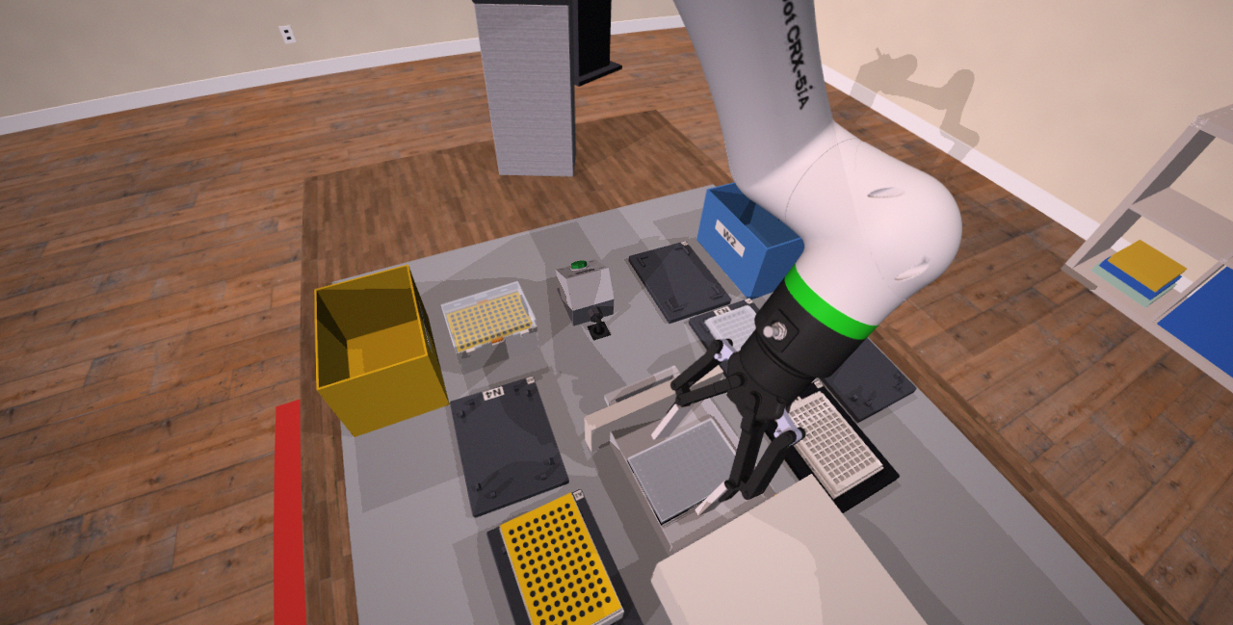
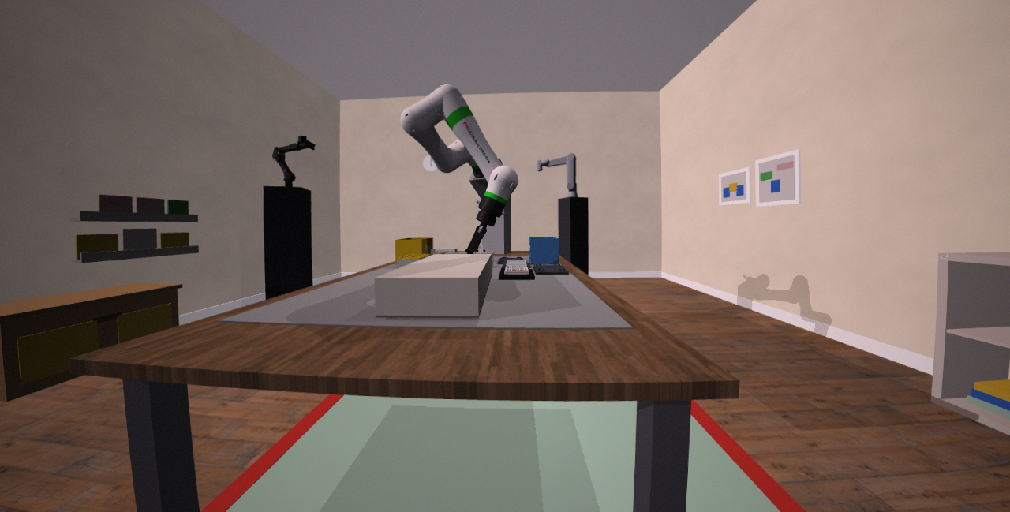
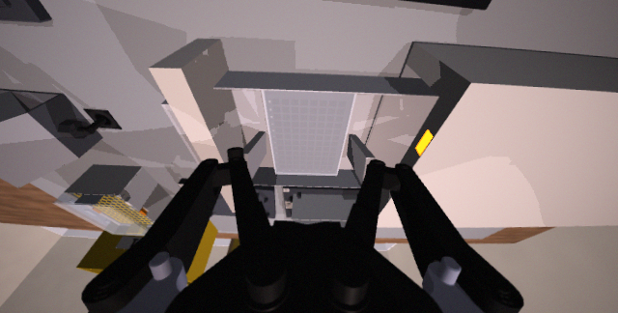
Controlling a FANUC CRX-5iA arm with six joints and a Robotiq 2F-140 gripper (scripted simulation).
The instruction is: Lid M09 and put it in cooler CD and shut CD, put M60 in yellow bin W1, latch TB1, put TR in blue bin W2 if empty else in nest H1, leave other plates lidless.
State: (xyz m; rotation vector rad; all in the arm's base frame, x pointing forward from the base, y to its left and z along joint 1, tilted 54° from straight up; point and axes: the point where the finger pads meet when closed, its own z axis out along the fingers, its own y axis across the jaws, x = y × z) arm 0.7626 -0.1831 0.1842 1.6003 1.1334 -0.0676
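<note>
Right now the lid is 20 mm below my hand. Round my hand: cooler drawer: 40 mm ahead, 10 mm to the right, 20 mm below; cooler CD: 150 mm ahead, 60 mm to the right, 10 mm below; nest N2: 30 mm behind, 190 mm to the right, 40 mm below.
</note>
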